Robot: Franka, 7 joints.
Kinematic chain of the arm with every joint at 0, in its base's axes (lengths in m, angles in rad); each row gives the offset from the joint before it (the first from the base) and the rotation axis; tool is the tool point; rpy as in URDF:
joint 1: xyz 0 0 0.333 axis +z
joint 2: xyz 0 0 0 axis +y
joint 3: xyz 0 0 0.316 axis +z
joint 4: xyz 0.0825 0 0 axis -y
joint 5: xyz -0.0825 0 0.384 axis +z
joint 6: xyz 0 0 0 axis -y
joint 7: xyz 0.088 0 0 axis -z
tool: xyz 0 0 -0.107 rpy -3.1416 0 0
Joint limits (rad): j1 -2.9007..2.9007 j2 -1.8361..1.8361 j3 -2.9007..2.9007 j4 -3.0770..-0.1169 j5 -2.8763..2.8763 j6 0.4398..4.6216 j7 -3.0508..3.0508
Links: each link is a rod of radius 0.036 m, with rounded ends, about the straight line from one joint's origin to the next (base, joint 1, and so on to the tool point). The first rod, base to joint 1, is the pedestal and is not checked.
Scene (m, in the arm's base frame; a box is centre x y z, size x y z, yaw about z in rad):
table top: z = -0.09
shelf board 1: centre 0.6 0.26 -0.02 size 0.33 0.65 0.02 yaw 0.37
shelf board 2: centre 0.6 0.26 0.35 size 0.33 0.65 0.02 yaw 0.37
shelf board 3: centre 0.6 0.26 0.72 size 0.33 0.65 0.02 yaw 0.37
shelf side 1: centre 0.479 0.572 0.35 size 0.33 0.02 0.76 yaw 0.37
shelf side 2: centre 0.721 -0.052 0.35 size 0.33 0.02 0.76 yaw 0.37
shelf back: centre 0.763 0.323 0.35 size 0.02 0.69 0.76 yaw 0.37
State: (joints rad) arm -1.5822 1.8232 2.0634 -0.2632 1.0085 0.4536 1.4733
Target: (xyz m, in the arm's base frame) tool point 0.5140 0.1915 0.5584
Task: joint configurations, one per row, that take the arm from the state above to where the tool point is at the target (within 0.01 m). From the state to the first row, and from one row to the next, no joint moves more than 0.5 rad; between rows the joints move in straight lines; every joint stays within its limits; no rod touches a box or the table.
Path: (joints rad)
1: -1.8160 1.8061 2.0938 -0.7478 0.8259 0.4508 1.3327
2: -2.0497 1.7890 2.1241 -1.2324 0.6434 0.4481 1.1921
3: -2.2835 1.7718 2.1545 -1.7170 0.4608 0.4453 1.0516
4: -2.5173 1.7547 2.1848 -2.2016 0.2783 0.4426 0.9110
5: -2.7510 1.7376 2.2152 -2.6862 0.0957 0.4398 0.7704
6: -2.3345 1.7065 2.1758 -2.5274 0.1922 0.4398 0.9110
7: -1.9179 1.6754 2.1364 -2.3686 0.2888 0.4398 1.0516
8: -1.5014 1.6443 2.0970 -2.2098 0.3853 0.4398 1.1921
9: -1.0848 1.6132 2.0576 -2.0511 0.4818 0.4398 1.3327
10: -0.6683 1.5821 2.0182 -1.8923 0.5783 0.4398 1.4733
11: -0.5075 1.5252 1.9225 -1.5221 0.6570 0.4619 1.4733
12: -0.3467 1.4684 1.8269 -1.1519 0.7356 0.4840 1.4733

